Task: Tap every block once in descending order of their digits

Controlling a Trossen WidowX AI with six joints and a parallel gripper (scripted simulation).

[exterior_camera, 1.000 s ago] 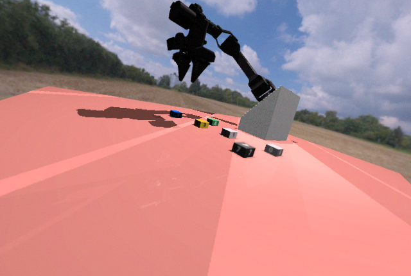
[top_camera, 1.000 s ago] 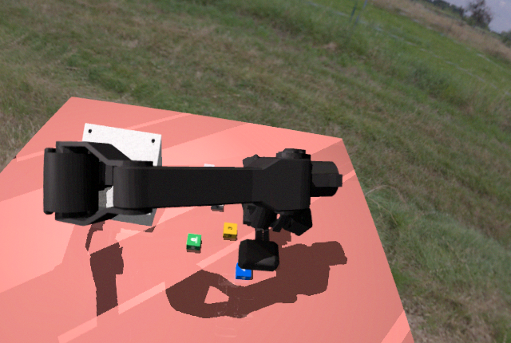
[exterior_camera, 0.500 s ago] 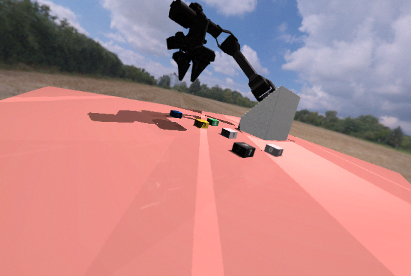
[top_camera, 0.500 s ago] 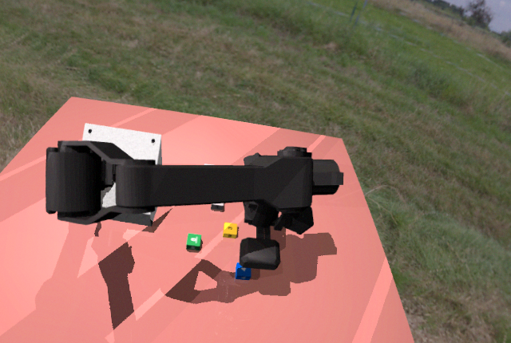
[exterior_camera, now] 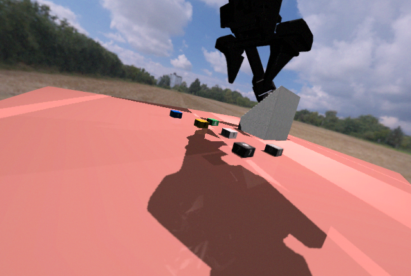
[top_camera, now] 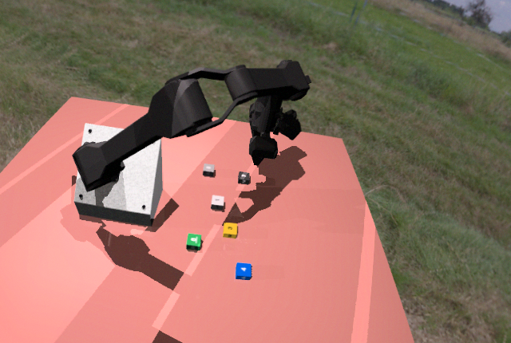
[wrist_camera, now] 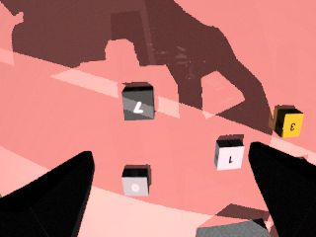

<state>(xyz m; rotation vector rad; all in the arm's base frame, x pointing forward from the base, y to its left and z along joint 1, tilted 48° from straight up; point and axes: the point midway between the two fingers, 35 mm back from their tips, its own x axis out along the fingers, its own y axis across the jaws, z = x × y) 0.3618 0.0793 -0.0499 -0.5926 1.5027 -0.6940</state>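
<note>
My gripper tip is 120 mm above the black block marked 7, 30 mm to the right of it and 10 mm past it. The rest, counted from my gripper tip: grey block marked 0: 120 mm below, 120 mm behind, 50 mm to the left; then yellow block marked 3: 160 mm to the right, 120 mm below, 50 mm behind; then white block marked 1: 120 mm below, 80 mm behind, 70 mm to the right.
</note>
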